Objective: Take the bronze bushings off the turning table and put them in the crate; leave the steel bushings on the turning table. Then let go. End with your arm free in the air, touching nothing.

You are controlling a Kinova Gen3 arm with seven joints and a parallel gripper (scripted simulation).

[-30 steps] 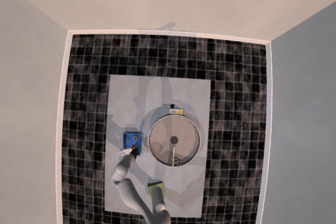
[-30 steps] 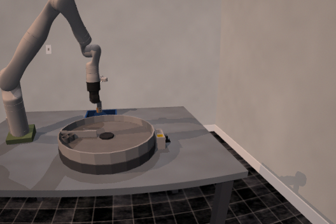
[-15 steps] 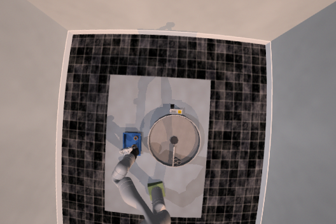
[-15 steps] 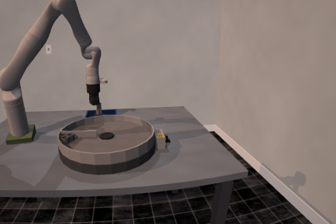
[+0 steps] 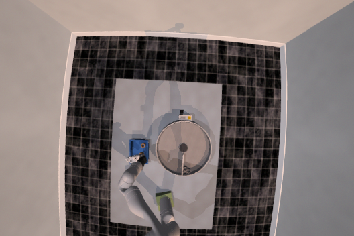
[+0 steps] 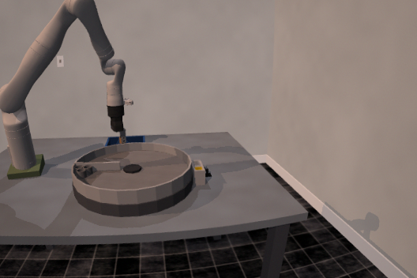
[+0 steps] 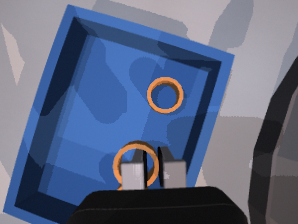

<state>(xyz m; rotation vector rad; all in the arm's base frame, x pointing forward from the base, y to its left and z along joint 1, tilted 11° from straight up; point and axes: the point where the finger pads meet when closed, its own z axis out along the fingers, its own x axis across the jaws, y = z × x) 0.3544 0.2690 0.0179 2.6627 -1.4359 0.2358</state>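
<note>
The blue crate is 40 mm to the left of my hand and 50 mm below it. Round my hand: round turning table 120 mm ahead, 300 mm to the right, 20 mm below.
</note>
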